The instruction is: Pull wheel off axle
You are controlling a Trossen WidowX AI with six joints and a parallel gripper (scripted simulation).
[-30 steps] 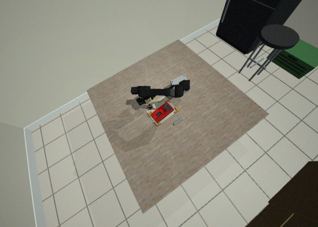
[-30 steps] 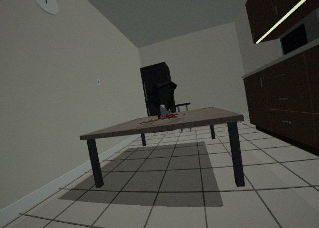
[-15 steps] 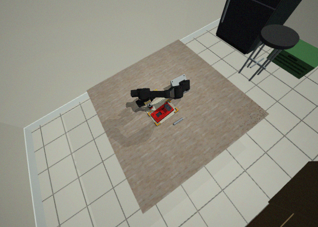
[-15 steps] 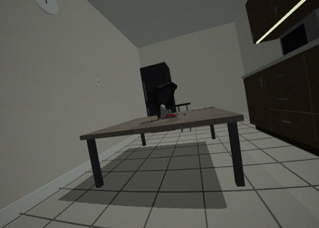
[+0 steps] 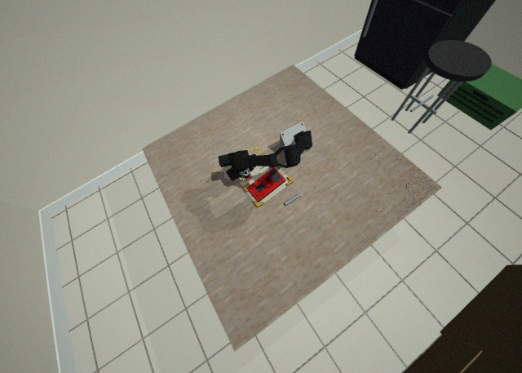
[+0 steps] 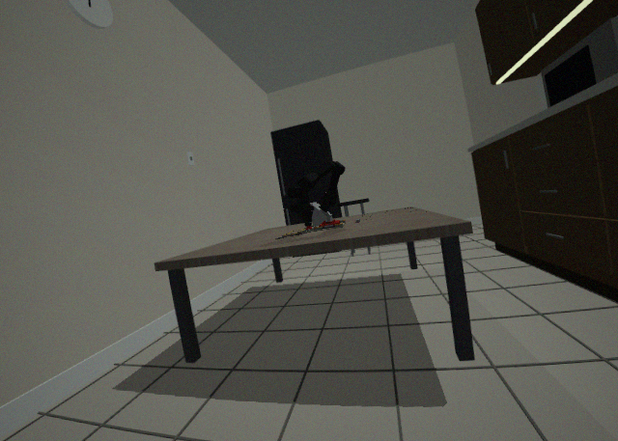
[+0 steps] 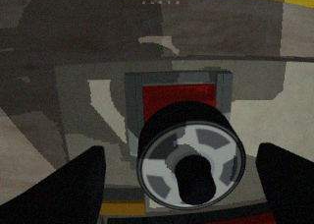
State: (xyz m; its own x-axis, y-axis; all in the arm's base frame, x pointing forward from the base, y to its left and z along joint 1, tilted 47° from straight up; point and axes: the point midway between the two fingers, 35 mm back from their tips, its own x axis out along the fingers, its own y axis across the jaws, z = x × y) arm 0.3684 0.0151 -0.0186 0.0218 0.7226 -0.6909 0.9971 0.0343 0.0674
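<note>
Right now my gripper tip is right at the small wheel. Also, from my gripper tip: small grey bar (260 mm to the left, 150 mm behind, 30 mm below).
</note>
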